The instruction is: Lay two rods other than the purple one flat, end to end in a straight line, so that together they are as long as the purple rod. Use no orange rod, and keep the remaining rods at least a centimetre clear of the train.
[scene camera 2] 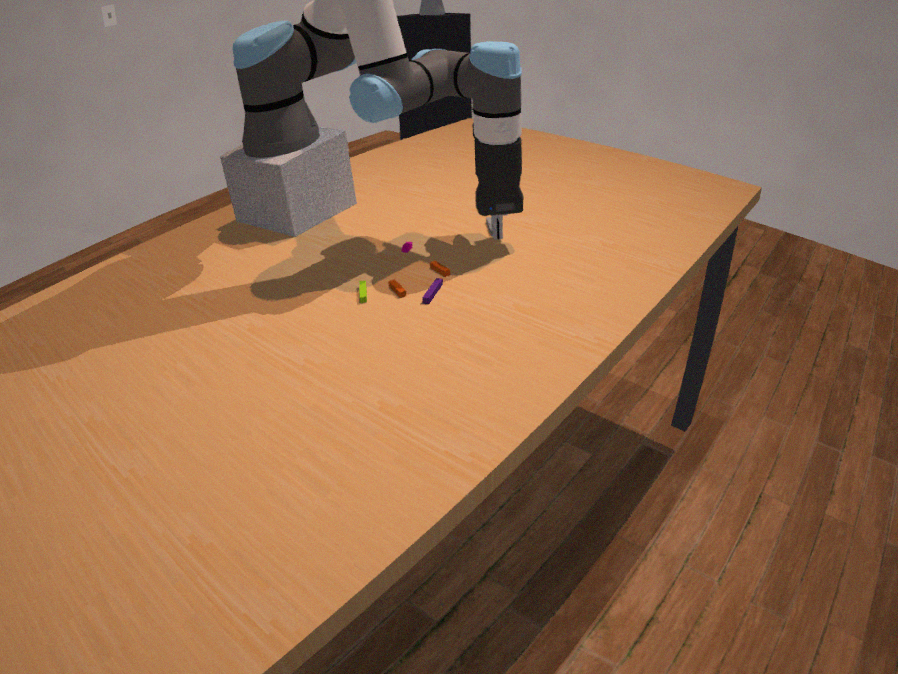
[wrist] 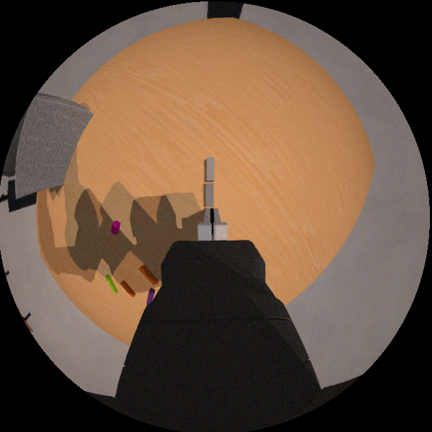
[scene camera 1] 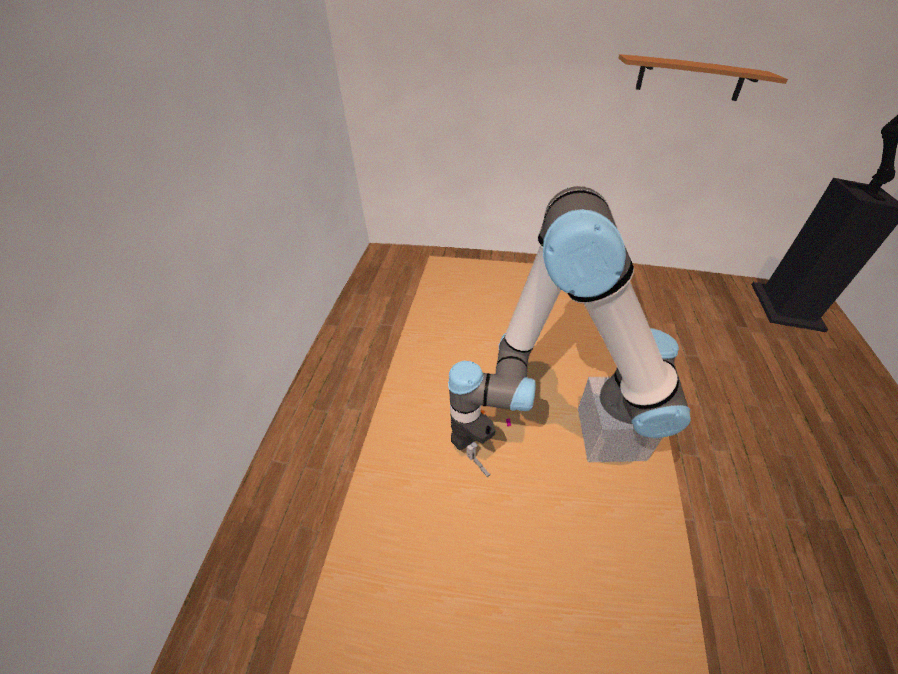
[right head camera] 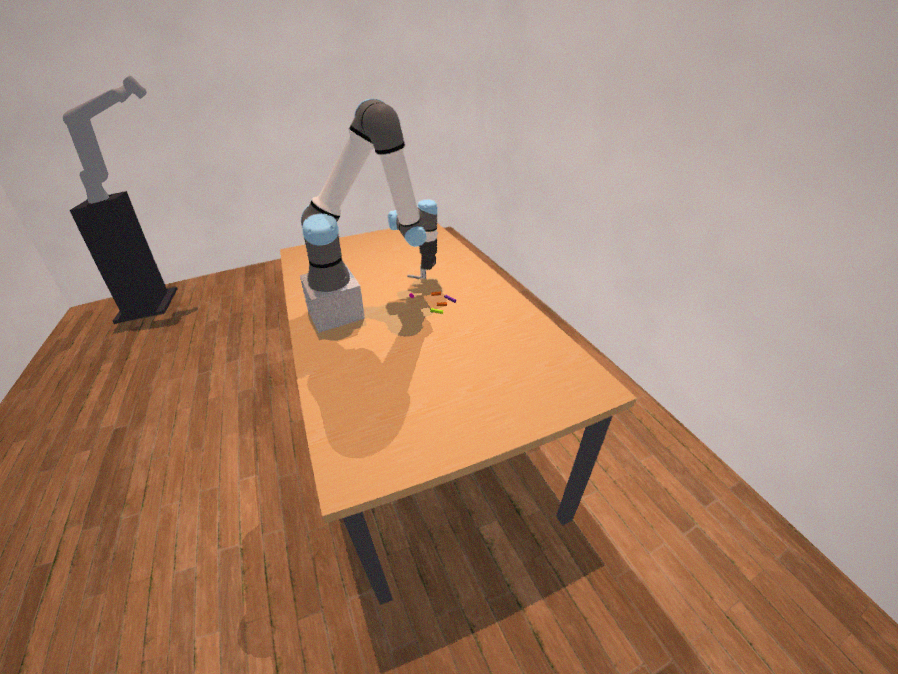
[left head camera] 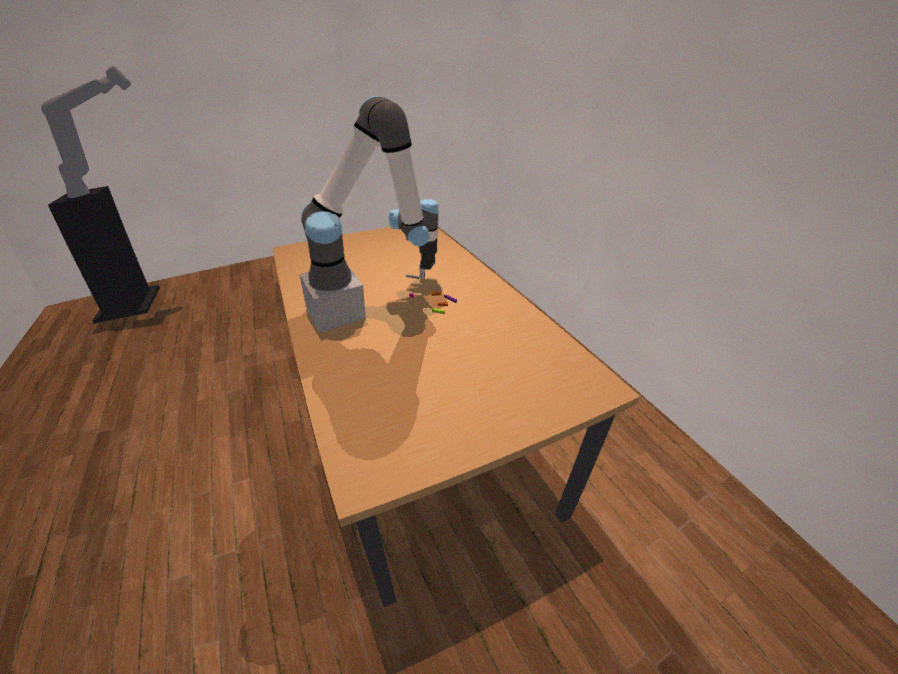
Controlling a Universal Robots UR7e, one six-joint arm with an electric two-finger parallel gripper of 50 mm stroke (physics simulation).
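Frame: origin at the arm's base, x back, y right, z up, level; millimetres.
Seen in the pictures: gripper, between the fingertips: [scene camera 2: 497, 236] [scene camera 1: 470, 456] [right head camera: 423, 277] [left head camera: 422, 277]; arm's base, origin of its link: [scene camera 2: 281, 142] [right head camera: 329, 280] [left head camera: 330, 279].
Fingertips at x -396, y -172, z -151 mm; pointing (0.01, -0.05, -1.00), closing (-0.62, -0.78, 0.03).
Offsets run from my fingertips to a thing's top centre. Level surfaces: height alone.
Two grey rods lie flat end to end, nearly in line: the far one @[dy -37, dx +48, dz +5 mm] [wrist: 210, 169] [scene camera 1: 484, 471] and the near one [wrist: 209, 195]. A thin dark line shows between them in the wrist view. My gripper [wrist: 211, 215] [scene camera 1: 471, 455] [scene camera 2: 498, 236] is shut and empty, its tips at the near rod's close end; whether they touch it I cannot tell. The purple rod @[dy +209, dx -52, dz +5 mm] [scene camera 2: 433, 290] [left head camera: 450, 298] [wrist: 151, 296] lies apart, partly hidden by the gripper body in the wrist view. Two orange rods, one @[dy +153, dx -11, dz +5 mm] [scene camera 2: 439, 268] [wrist: 148, 274] and another @[dy +239, dx -8, dz +5 mm] [scene camera 2: 397, 288] [wrist: 128, 288], lie near it.
A green rod @[dy +279, dx +25, dz +5 mm] [scene camera 2: 362, 291] [wrist: 111, 283] and a magenta piece @[dy +133, dx +87, dz +5 mm] [scene camera 2: 406, 246] [wrist: 116, 227] lie on the table @[dz -5 mm] [scene camera 2: 290, 435], well apart from the grey rods. The arm's grey base block [scene camera 2: 290, 188] [wrist: 50, 145] stands at the table's side.
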